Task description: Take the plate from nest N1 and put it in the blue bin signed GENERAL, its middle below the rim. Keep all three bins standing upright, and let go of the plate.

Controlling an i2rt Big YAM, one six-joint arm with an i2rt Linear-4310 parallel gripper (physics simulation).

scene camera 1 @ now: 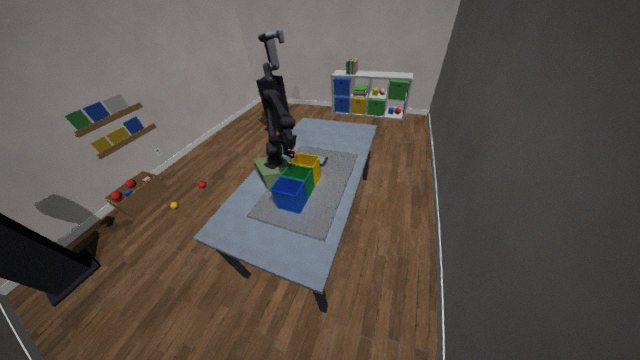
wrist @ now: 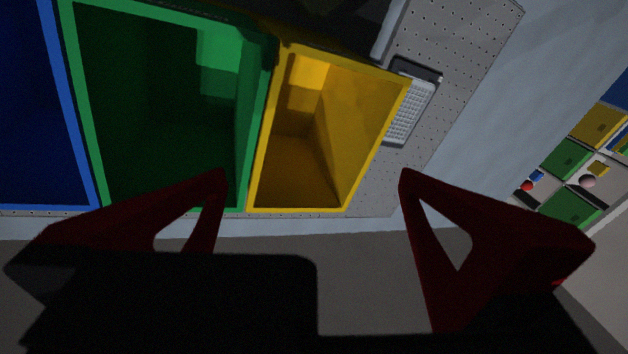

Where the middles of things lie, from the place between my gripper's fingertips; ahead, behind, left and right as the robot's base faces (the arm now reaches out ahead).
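Counting from my hand, the yellow bin (wrist: 327,109) is 6 cm to the left, 4 cm ahead and 19 cm below, while the green bin (wrist: 162,98) is 7 cm to the right, 5 cm ahead and 19 cm below. There's a blue bin (scene camera 1: 289,194) as well, 21 cm to the right of my hand, 6 cm ahead of it and 19 cm below it. And the plate (wrist: 420,91) is 28 cm to the left of my hand, 1 cm ahead of it and 26 cm below it. Going by their middles, the plate is the farthest from my hand of the things named here.
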